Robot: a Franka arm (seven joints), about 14 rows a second.
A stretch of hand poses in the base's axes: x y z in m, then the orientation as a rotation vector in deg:
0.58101 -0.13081 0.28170 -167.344 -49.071 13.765
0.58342 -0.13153 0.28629 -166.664 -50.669 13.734
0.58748 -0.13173 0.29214 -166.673 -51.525 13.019
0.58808 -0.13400 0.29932 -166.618 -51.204 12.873
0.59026 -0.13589 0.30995 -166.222 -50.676 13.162
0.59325 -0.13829 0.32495 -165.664 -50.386 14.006
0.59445 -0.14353 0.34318 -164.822 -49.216 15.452
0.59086 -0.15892 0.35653 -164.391 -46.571 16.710
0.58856 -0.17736 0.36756 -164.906 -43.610 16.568
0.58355 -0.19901 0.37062 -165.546 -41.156 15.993
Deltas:
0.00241 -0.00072 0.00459 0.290 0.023 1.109
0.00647 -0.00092 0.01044 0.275 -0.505 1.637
0.00707 -0.00319 0.01762 0.434 -0.542 1.431
0.00925 -0.00508 0.02825 0.839 -0.187 1.146
0.01224 -0.00748 0.04325 1.197 0.530 1.052
0.01344 -0.01272 0.06148 1.836 1.801 0.439
0.00985 -0.02811 0.07483 2.431 2.989 -1.202
0.00755 -0.04655 0.08586 2.563 3.044 -3.214
0.00254 -0.06820 0.08892 2.564 2.729 -4.920

